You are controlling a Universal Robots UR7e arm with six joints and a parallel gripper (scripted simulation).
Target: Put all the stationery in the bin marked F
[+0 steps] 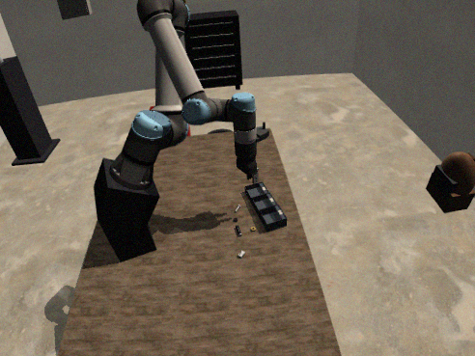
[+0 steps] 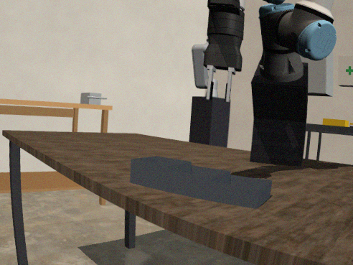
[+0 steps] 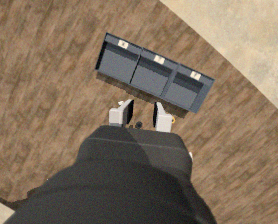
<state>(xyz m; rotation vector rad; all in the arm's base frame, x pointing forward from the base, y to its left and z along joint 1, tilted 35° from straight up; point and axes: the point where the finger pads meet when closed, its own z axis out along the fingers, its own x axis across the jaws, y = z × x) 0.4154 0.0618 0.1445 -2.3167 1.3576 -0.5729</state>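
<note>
The white block lies 6 cm behind my hand, 22 cm to the right of it and 18 cm below it. Round my hand: black ring 8 cm behind, 5 cm to the right, 18 cm below; light stick 6 cm behind, 2 cm to the left, 18 cm below; tray 5 cm ahead, 1 cm to the left, 16 cm below.
</note>
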